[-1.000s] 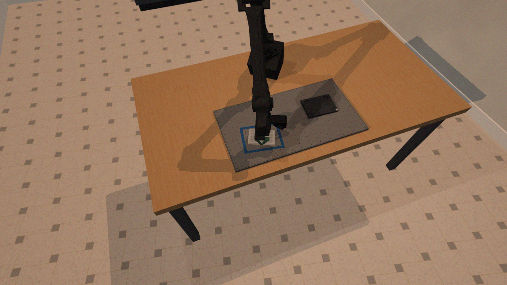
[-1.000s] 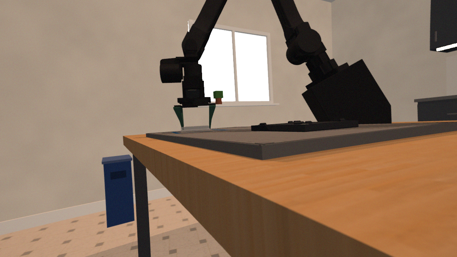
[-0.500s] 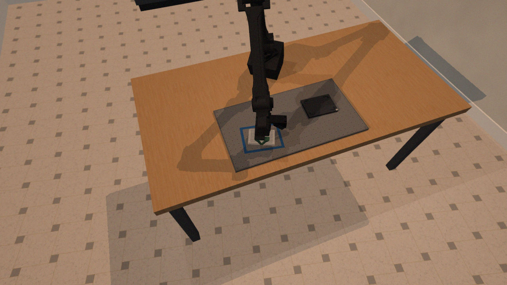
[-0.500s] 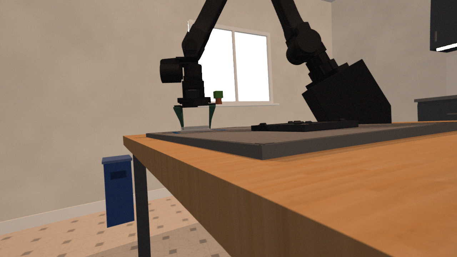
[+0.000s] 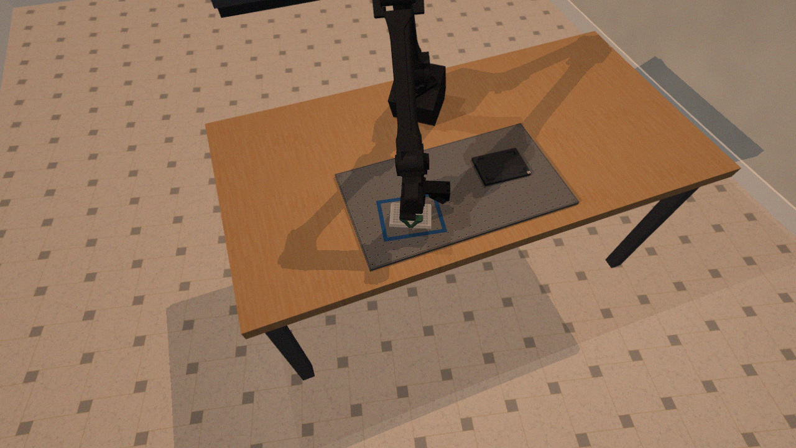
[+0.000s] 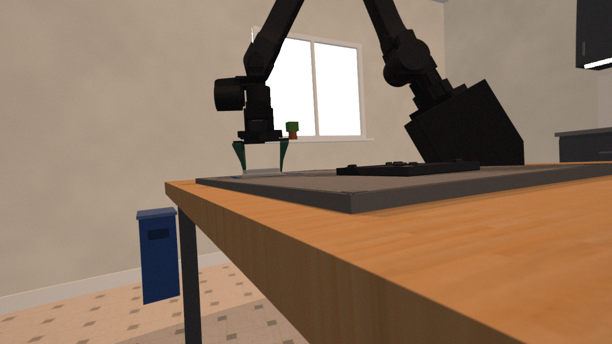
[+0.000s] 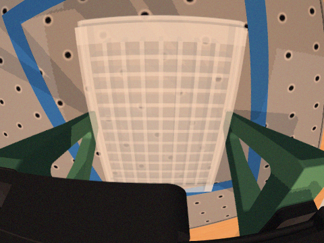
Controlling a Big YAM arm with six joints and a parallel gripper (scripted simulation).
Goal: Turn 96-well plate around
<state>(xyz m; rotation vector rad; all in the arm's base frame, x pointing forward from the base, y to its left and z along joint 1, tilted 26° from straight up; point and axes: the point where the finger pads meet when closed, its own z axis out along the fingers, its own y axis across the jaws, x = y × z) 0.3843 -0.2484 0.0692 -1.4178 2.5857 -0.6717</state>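
The 96-well plate is 10 mm below my hand. From my hand the other things lie so: black plate nest N1: 360 mm to the left, 10 mm below; A1 label: 420 mm to the left, 70 mm ahead.
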